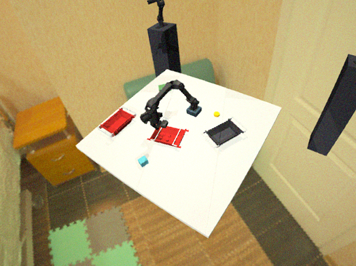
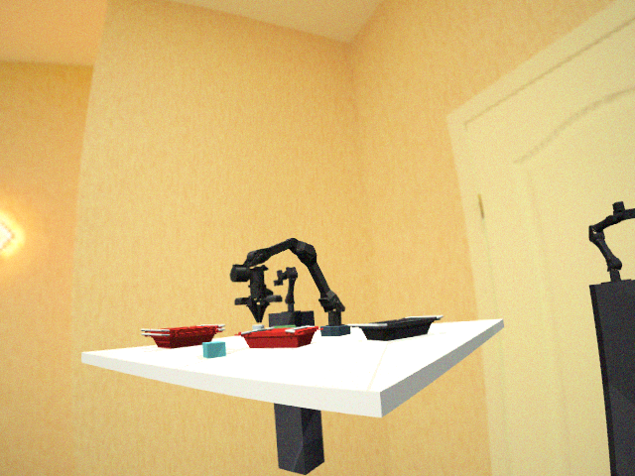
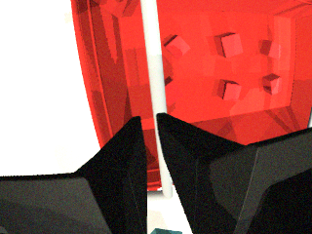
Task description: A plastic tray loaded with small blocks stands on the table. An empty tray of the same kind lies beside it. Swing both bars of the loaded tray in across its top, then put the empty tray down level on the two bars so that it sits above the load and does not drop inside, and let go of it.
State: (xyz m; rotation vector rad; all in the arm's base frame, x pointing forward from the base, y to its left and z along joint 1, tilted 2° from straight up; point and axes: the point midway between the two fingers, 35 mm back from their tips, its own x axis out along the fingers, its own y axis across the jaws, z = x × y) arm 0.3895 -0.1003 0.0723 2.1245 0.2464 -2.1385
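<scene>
The dark grey tray is 45 cm to the left of my gripper tip, 25 cm behind it and 4 cm below it. From my gripper tip the other things lie so: cyan block (26 cm ahead, 7 cm below, 5 cm to the left); pale cylinder (18 cm to the right, 18 cm behind, 5 cm below); yellow disc (44 cm behind, 29 cm to the left, 8 cm below).
</scene>
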